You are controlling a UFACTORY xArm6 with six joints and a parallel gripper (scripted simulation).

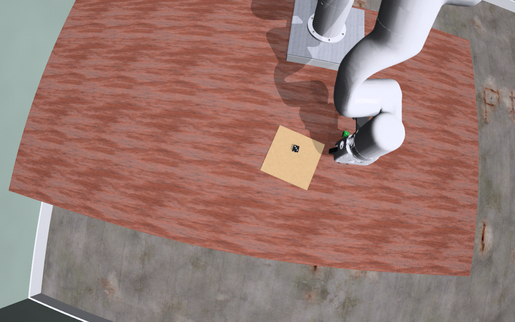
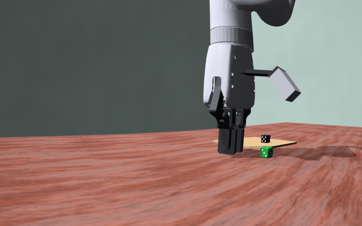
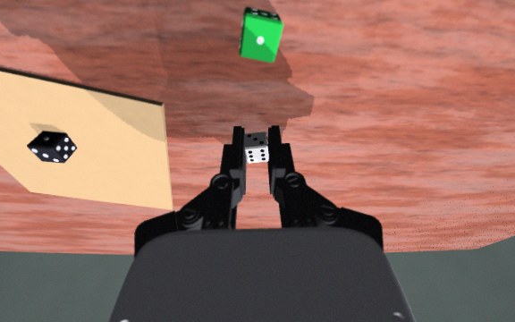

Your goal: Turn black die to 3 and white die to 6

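Right now my hand is 15 cm to the left of the tan mat and 2 cm above it. From my hand the other things lie so: green die (7 cm behind, 1 cm to the left, 1 cm below); white die (1 cm below); black die (14 cm to the right, 2 cm behind, 1 cm below).
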